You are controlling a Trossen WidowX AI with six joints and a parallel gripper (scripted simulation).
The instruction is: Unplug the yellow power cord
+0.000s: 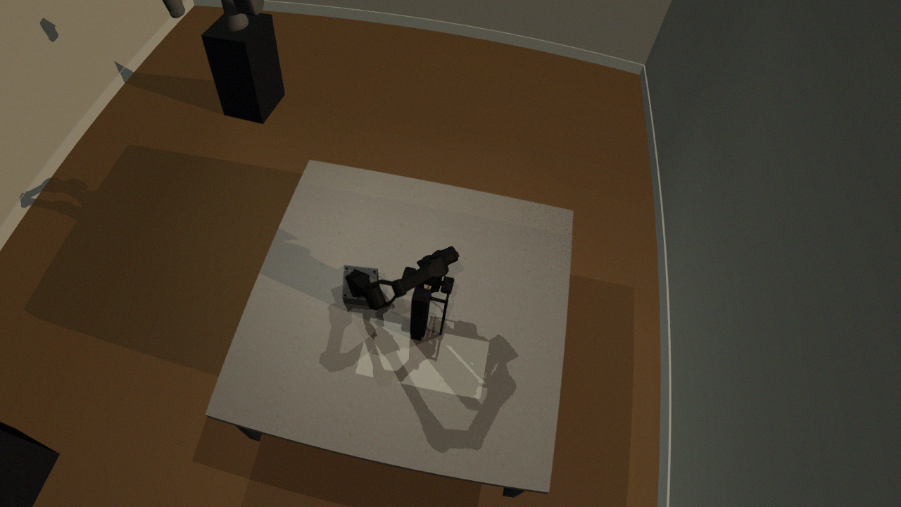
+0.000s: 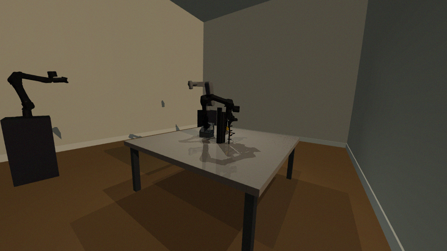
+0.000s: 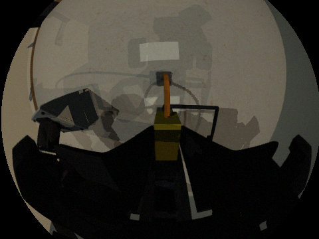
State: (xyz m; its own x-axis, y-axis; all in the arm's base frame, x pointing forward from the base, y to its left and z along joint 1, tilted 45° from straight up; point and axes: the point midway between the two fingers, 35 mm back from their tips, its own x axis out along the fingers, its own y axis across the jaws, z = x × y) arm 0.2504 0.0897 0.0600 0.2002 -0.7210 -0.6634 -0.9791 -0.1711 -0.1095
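Now: gripper tip 3 cm to the left of the yellow plug.
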